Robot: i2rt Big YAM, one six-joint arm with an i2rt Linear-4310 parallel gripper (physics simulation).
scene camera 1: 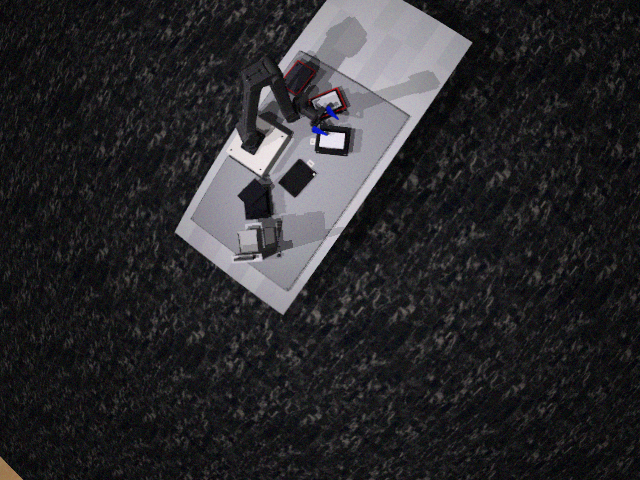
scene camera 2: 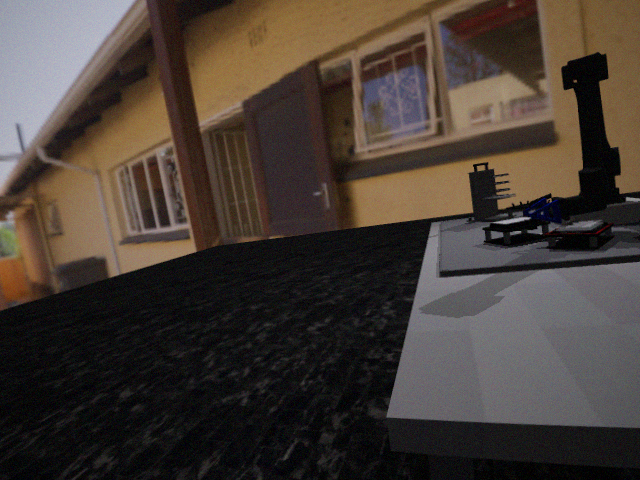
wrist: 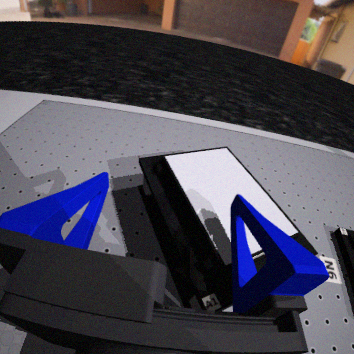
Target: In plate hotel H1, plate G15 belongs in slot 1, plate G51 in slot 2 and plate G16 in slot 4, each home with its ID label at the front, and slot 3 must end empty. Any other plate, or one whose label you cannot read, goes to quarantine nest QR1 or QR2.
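Places are measured from the arm's base along level axes (x right, y ahead, z up), in millimetres.
Where they show: gripper, fingertip midpoint: [scene camera 1: 333, 127] [scene camera 2: 526, 214] [wrist: 171, 189]; arm's base, link origin: [scene camera 1: 253, 142].
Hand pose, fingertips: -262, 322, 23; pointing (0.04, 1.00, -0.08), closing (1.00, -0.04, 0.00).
Observation:
Each offset is from my fingertips to the top centre of the thing, as dx, dy, dz. "*": to the spot under its first point.
My gripper [scene camera 1: 331, 126] [scene camera 2: 542, 210] [wrist: 171, 189] is open and empty. Its blue fingers are low beside the black stand marked A1. One finger overlaps the white-topped plate {+52, +26, -20} [scene camera 1: 331, 140] [scene camera 2: 511, 222] [wrist: 230, 190] in the wrist view; whether they touch is unclear. The plate lies flat on that stand [scene camera 1: 346, 147] [wrist: 152, 172], its ID label unreadable. Another white-topped plate {-102, -106, -30} [scene camera 1: 327, 100] [scene camera 2: 587, 225] lies on a red-rimmed nest [scene camera 1: 343, 103] [scene camera 2: 610, 227]. A second red-rimmed nest {-150, -319, -38} [scene camera 1: 299, 77] shows a dark surface. The hotel [scene camera 1: 249, 240] [scene camera 2: 483, 193] has several shelves; their contents are unclear.
A flat black pad {* +303, -31, -72} [scene camera 1: 297, 178] lies near the mat's middle, and a dark block {+524, -144, -8} [scene camera 1: 257, 200] stands between it and the hotel. A label {* +201, -18, -84} [wrist: 330, 269], apparently N6, lies beside the stand. The arm's pale base plate [scene camera 1: 269, 152] sits at the mat's edge.

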